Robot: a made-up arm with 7 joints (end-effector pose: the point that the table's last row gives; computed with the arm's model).
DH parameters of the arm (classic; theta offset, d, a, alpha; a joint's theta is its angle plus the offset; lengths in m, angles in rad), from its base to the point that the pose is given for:
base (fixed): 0 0.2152 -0.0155 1.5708
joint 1: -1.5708 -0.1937 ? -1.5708
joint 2: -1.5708 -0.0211 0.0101 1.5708
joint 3: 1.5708 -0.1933 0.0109 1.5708
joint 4: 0 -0.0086 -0.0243 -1.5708
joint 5: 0 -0.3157 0.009 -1.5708
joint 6: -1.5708 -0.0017 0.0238 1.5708
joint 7: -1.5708 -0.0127 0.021 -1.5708
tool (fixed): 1.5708 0.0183 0 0
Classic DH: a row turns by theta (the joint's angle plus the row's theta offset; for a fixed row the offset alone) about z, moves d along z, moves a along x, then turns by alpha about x.
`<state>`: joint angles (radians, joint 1 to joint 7).
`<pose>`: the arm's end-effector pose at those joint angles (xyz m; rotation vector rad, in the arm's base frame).
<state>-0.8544 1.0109 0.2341 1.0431 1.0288 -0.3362 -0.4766</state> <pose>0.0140 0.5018 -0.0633 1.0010 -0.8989 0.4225</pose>
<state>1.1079 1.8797 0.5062 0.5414 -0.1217 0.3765 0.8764</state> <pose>-0.1098 0.5709 0.3977 1.0478 -1.4241 0.5557</pose>
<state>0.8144 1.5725 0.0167 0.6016 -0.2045 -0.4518 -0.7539</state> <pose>0.1219 0.6372 0.2747 2.4405 -1.4978 0.1518</pose>
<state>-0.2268 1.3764 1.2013 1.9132 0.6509 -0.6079 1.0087</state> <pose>0.0975 0.3744 0.3795 0.8395 -1.9299 -2.0424</pose>
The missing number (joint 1, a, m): 0.0299
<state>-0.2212 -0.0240 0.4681 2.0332 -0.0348 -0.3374 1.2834</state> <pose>0.1520 0.3136 0.0494 -0.2277 -1.7274 -1.1058</pose>
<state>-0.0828 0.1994 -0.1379 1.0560 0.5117 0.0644 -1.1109</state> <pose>0.2081 0.2084 -0.1734 0.8762 -0.6498 0.6883</pose>
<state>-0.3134 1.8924 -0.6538 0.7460 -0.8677 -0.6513 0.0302</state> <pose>0.0876 0.6321 0.1821 0.4733 0.6450 -2.1469</pose>
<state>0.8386 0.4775 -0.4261 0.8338 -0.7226 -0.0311 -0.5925</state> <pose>0.4203 0.2747 0.0314 1.4913 -1.6686 -0.6488</pose>
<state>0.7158 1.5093 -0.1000 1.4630 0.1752 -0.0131 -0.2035</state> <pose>0.2460 0.4122 0.3162 1.5741 -1.8495 -0.4802</pose>
